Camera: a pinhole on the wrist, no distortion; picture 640 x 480 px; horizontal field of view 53.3 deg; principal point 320.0 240.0 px. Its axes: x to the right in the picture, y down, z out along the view. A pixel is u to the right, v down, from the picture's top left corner.
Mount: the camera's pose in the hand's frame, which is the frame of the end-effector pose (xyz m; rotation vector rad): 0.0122 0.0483 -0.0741 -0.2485 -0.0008 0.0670
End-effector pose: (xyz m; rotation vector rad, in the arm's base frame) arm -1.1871 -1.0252 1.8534 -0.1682 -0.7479 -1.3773
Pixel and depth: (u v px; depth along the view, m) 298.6 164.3 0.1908
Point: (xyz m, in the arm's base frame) -1.1640 -0.9527 1.9679
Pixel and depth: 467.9 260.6 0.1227
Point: -1.1256 -1.0160 1.9351
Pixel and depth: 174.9 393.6 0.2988
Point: -1.0902 -0.8282 2.0267
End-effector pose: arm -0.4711 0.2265 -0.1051 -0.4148 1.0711 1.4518
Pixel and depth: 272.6 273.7 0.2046
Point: -0.5289 0.3362 0.0004
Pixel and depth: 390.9 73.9 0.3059
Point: -0.4460 0.4545 -0.0024
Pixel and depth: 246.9 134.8 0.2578
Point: -0.4687 0.3751 0.0278
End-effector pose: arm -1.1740 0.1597 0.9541 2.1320 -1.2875 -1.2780
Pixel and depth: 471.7 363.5 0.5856
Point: -1.6979 -0.0502 0.8388
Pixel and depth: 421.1 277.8 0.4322
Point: -1.5375 0.0510 0.8554
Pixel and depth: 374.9 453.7 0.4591
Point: -1.6079 0.0132 0.9632
